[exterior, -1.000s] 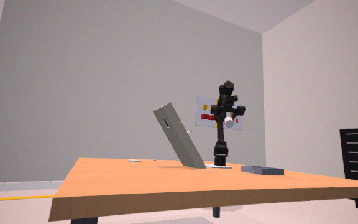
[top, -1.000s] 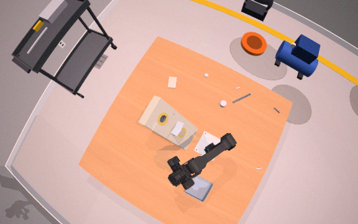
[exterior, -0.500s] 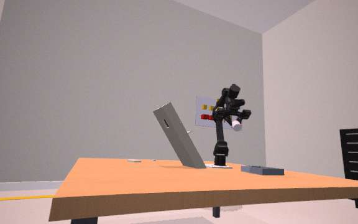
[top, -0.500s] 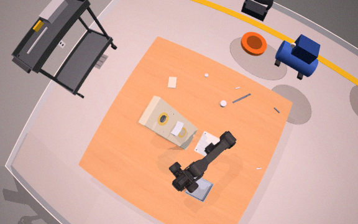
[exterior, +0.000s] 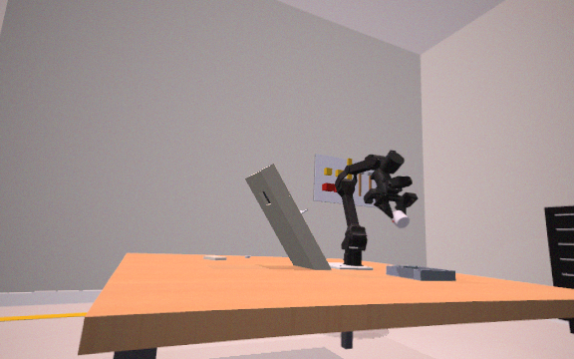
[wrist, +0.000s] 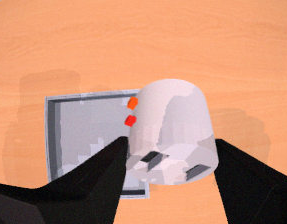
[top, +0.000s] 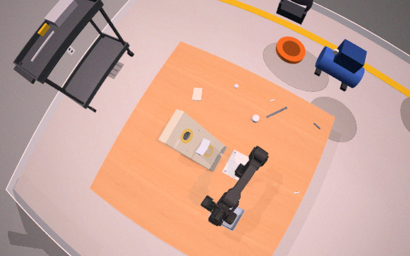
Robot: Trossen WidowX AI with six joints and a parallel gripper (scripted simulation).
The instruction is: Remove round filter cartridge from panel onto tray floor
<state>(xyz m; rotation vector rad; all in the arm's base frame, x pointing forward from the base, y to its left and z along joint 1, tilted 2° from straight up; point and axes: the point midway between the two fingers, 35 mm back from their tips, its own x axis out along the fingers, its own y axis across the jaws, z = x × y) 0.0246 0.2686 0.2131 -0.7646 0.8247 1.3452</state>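
My gripper tip is now 90 mm past the grey tray, 10 mm to the left of it and 180 mm above it. From my gripper tip the other things lie so: round filter cartridge right at my gripper tip; then white card 480 mm ahead, 600 mm to the right, 180 mm below; then white knob 60 mm ahead, 630 mm to the right, 170 mm below.
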